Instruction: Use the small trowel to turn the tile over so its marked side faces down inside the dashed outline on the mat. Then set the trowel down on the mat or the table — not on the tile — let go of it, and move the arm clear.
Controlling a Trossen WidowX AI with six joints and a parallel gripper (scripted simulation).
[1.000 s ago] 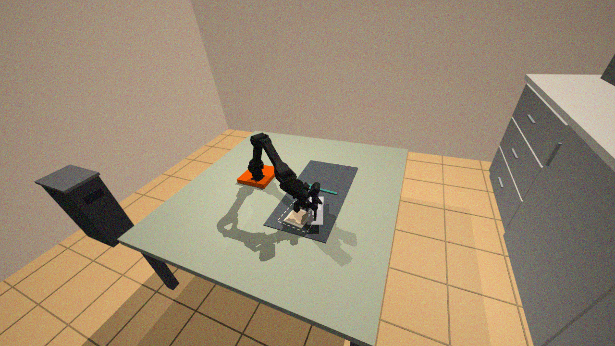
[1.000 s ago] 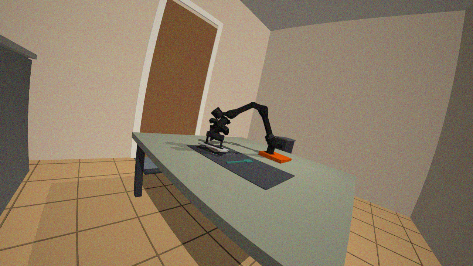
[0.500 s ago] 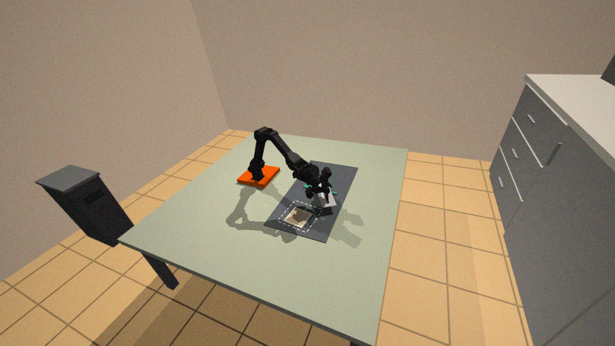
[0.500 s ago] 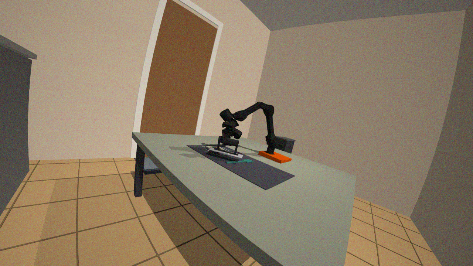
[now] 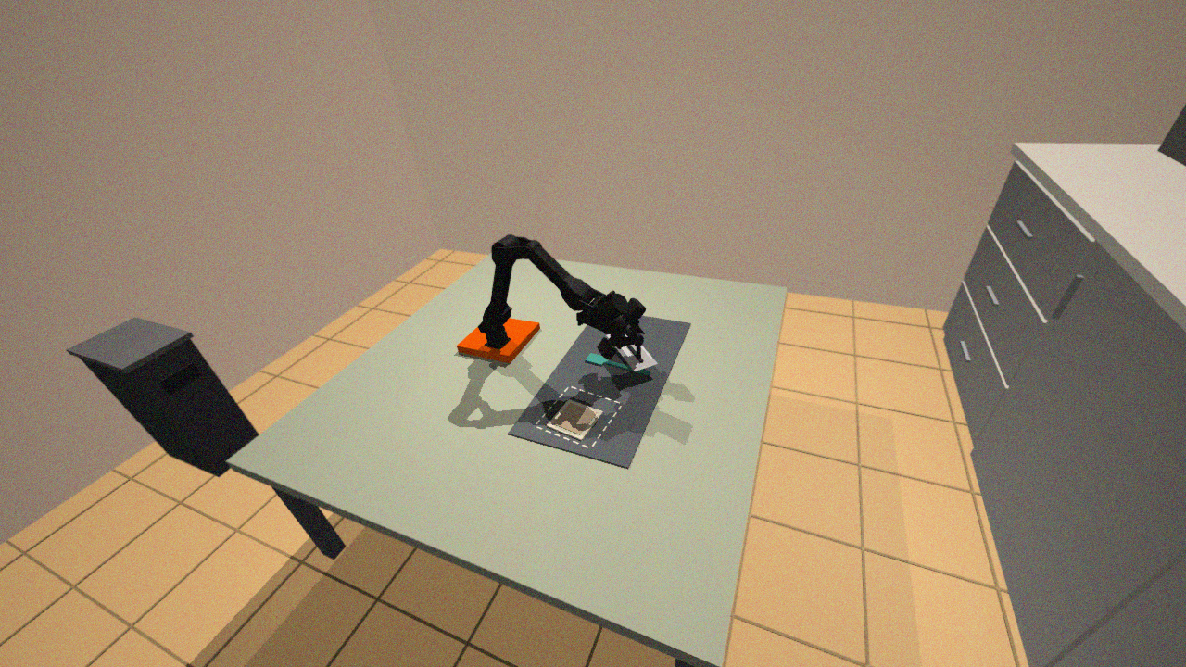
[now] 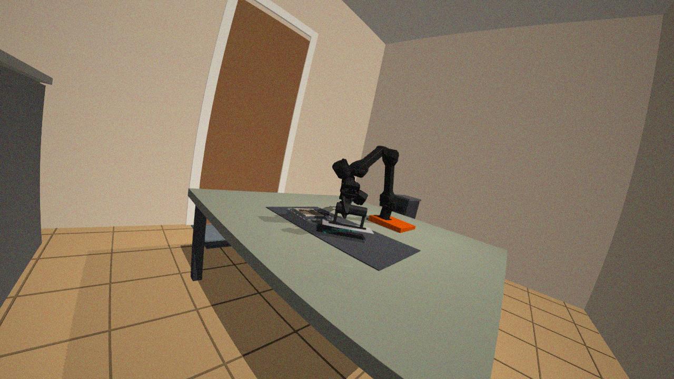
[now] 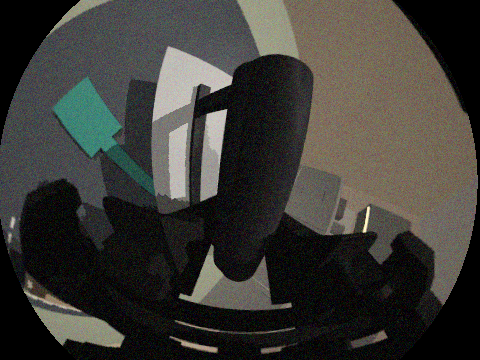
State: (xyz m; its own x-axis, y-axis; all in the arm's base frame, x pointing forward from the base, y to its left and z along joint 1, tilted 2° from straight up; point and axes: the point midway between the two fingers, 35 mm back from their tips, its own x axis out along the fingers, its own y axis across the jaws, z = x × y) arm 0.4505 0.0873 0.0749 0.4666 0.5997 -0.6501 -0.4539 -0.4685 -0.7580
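Now: gripper tip 80 mm past the teal trowel, 50 mm to the left of it and 80 mm above it. From my gripper tip the other things lie so: dark mat 70 mm behind, 80 mm to the right, 110 mm below; tile 70 mm behind, 300 mm to the right, 80 mm below.
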